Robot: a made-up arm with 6 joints.
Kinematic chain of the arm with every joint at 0, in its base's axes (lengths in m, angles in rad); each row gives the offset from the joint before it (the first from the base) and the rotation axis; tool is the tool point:
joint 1: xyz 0 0 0.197 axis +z
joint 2: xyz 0 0 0 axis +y
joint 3: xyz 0 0 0.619 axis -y
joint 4: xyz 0 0 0 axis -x
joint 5: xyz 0.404 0 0 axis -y
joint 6: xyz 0 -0.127 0 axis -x
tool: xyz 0 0 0
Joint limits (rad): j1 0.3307..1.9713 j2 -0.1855..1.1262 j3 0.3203..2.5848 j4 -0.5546..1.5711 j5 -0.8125..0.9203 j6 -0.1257..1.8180
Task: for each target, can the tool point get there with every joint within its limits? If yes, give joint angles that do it. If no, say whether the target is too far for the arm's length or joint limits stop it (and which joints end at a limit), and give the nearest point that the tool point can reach.
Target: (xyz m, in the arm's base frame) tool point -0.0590 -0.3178 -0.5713
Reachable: no: joint limits stop it (at a limit: joint 1, joint 2, joint 3, joint 4) | nearest point 0.7826 0.1545 0.1254 | short by 1.190 m
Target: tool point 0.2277 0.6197 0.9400
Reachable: yes | joints 1.3336 0.9632 1.9246 0.9322 0.6236 0.1995
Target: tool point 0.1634 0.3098 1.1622
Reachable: yes | joints 1.4541 0.2528 1.4197 -0.1130 0.1968 0.8945
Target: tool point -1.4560 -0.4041 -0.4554
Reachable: no: too far | nearest point -0.5076 -0.1742 0.8336 | short by 1.617 m
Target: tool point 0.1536 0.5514 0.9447
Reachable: yes | joints 1.3787 1.0100 2.1850 1.2042 0.1857 0.8534
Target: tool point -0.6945 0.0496 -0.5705
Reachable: no: joint limits stop it (at a limit: joint 1, joint 2, joint 3, joint 4) | nearest point -0.2087 0.7699 0.1254 | short by 1.113 m
